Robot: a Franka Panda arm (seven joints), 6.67 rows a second.
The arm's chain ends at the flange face. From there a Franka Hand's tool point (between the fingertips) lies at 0.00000 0.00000 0.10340 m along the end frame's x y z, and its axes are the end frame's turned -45 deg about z.
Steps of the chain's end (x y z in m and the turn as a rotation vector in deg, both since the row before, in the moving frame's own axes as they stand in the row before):
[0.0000, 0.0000, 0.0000, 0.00, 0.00, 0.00]
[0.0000, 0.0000, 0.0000, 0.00, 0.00, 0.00]
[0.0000, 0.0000, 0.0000, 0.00, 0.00, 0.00]
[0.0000, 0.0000, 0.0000, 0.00, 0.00, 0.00]
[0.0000, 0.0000, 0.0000, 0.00, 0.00, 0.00]
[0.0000, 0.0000, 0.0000, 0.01, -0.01, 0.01]
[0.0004, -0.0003, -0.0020, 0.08, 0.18, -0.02]
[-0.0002, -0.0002, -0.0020, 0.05, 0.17, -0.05]
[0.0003, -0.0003, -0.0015, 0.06, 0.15, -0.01]
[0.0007, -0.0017, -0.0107, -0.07, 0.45, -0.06]
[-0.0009, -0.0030, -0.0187, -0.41, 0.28, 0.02]
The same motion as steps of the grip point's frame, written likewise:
[0.0000, 0.0000, 0.0000, 0.00, 0.00, 0.00]
[0.0000, 0.0000, 0.0000, 0.00, 0.00, 0.00]
[0.0000, 0.0000, 0.0000, 0.00, 0.00, 0.00]
[0.0000, 0.0000, 0.0000, 0.00, 0.00, 0.00]
[0.0000, 0.0000, 0.0000, 0.00, 0.00, 0.00]
[0.0000, 0.0000, 0.0000, 0.01, 0.00, 0.01]
[0.0008, 0.0002, -0.0020, -0.07, 0.18, -0.02]
[0.0003, -0.0001, -0.0020, -0.08, 0.16, -0.05]
[0.0007, 0.0001, -0.0015, -0.06, 0.15, -0.01]
[0.0022, 0.0000, -0.0107, -0.37, 0.27, -0.06]
[0.0013, -0.0019, -0.0187, -0.49, -0.09, 0.02]

